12 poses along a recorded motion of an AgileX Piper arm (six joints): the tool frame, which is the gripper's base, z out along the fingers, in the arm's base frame.
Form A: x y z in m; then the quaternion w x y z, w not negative.
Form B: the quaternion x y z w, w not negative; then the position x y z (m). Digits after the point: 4 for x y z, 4 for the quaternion.
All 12 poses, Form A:
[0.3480 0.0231 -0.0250 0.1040 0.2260 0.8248 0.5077]
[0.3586 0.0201 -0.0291 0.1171 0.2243 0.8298 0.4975]
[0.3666 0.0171 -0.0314 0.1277 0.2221 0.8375 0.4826]
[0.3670 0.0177 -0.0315 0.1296 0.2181 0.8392 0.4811]
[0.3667 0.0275 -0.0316 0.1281 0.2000 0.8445 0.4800]
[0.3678 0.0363 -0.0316 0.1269 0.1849 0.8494 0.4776]
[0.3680 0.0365 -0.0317 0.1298 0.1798 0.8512 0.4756]
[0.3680 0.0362 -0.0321 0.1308 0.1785 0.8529 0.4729]
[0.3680 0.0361 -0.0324 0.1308 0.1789 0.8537 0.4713]
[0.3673 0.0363 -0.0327 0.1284 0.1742 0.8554 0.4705]
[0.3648 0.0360 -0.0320 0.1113 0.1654 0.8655 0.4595]
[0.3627 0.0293 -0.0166 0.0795 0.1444 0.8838 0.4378]
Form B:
[0.2260 0.8248 0.5077 0.1040 0.3480 0.0231 -0.0250]
[0.2243 0.8298 0.4975 0.1171 0.3586 0.0201 -0.0291]
[0.2221 0.8375 0.4826 0.1277 0.3666 0.0171 -0.0314]
[0.2181 0.8392 0.4811 0.1296 0.3670 0.0177 -0.0315]
[0.2000 0.8445 0.4800 0.1281 0.3667 0.0275 -0.0316]
[0.1849 0.8494 0.4776 0.1269 0.3678 0.0363 -0.0316]
[0.1798 0.8512 0.4756 0.1298 0.3680 0.0365 -0.0317]
[0.1785 0.8529 0.4729 0.1308 0.3680 0.0362 -0.0321]
[0.1789 0.8537 0.4713 0.1308 0.3680 0.0361 -0.0324]
[0.1742 0.8554 0.4705 0.1284 0.3673 0.0363 -0.0327]
[0.1654 0.8655 0.4595 0.1113 0.3648 0.0360 -0.0320]
[0.1444 0.8838 0.4378 0.0795 0.3627 0.0293 -0.0166]

